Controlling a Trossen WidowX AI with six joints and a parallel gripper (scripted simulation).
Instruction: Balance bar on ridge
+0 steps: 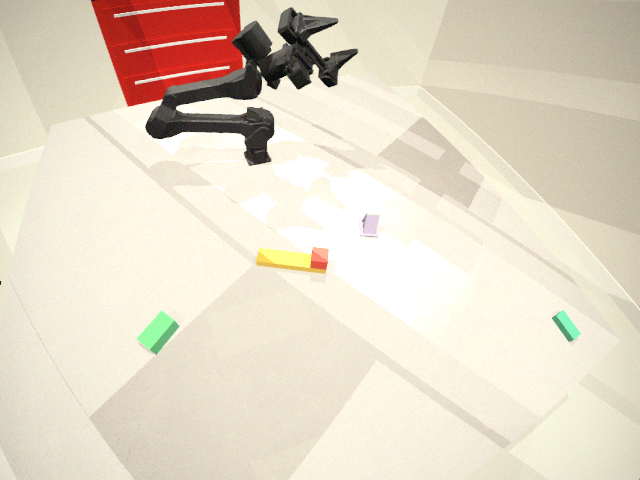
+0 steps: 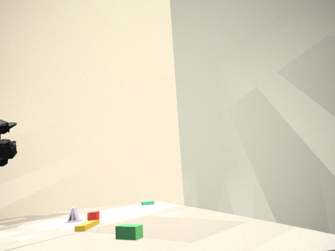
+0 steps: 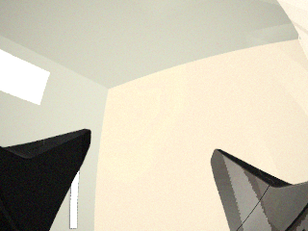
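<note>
The bar lies 250 mm ahead of my gripper tip, 160 mm to the right of it and 340 mm below it. Also, from my gripper tip: green block: 310 mm ahead, 470 mm to the right, 340 mm below.
</note>
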